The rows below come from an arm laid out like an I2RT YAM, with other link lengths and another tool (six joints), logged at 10 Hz.
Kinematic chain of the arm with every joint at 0, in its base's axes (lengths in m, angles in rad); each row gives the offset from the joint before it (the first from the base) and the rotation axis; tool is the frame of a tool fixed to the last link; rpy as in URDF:
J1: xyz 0 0 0.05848 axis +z
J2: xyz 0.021 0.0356 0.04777 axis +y
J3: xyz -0.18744 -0.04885 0 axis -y
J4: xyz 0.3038 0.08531 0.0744 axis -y
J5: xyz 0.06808 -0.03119 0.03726 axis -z
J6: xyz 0.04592 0 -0.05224 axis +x
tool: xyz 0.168 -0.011 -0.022 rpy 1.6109 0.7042 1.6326
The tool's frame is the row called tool.
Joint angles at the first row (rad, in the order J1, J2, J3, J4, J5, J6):
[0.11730, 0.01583, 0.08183, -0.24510, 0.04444, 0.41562]
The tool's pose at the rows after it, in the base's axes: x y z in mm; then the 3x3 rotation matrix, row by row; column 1 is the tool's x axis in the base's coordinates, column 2 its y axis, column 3 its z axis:
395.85 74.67 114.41; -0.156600 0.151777 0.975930; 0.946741 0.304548 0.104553; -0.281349 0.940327 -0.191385
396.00 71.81 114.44; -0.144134 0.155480 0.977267; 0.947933 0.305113 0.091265; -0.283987 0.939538 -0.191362
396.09 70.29 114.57; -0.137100 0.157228 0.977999; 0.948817 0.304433 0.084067; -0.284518 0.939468 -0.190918
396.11 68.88 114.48; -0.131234 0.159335 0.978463; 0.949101 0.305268 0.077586; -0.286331 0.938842 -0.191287
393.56 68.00 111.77; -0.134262 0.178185 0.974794; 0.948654 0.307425 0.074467; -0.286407 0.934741 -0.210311
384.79 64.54 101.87; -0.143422 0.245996 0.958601; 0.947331 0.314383 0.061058; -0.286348 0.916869 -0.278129
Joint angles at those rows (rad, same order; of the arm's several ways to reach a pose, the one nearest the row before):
[0.11728, 0.01579, 0.08182, -0.24513, 0.05548, 0.41600]
[0.11729, 0.01585, 0.08183, -0.24508, 0.06884, 0.41561]
[0.11732, 0.01583, 0.08184, -0.24473, 0.07612, 0.41638]
[0.11732, 0.01587, 0.08183, -0.24506, 0.08260, 0.41562]
[0.11728, 0.01587, 0.09025, -0.27294, 0.08524, 0.41561]
[0.11733, 0.03450, 0.12607, -0.36032, 0.09672, 0.41639]

